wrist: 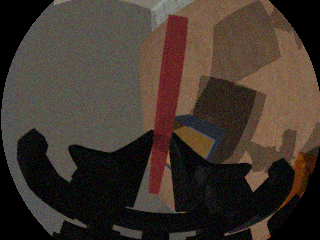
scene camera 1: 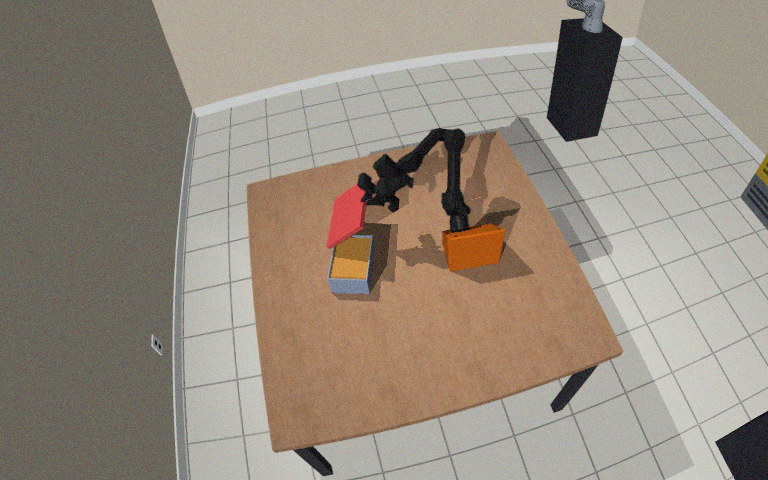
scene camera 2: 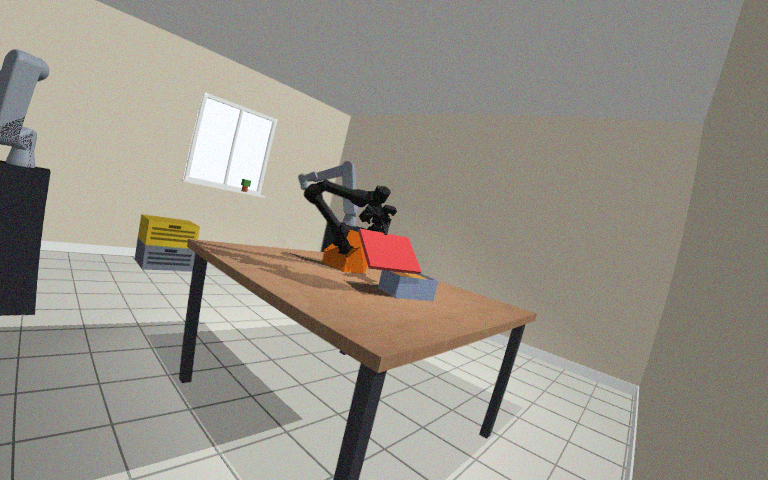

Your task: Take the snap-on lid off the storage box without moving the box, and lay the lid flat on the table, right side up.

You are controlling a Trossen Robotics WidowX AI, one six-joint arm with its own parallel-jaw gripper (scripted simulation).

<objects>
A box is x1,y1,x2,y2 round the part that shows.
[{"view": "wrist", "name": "my gripper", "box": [16,128,299,239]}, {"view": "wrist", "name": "red lid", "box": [148,15,188,194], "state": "held by my gripper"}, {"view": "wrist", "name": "storage box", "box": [165,115,224,170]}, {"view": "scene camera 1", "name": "my gripper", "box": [357,171,398,211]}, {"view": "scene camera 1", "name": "red lid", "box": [326,184,366,248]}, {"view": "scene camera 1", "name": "storage box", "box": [328,235,374,294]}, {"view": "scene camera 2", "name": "red lid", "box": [358,229,421,273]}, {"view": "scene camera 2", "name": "storage box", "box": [378,270,438,300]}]
</objects>
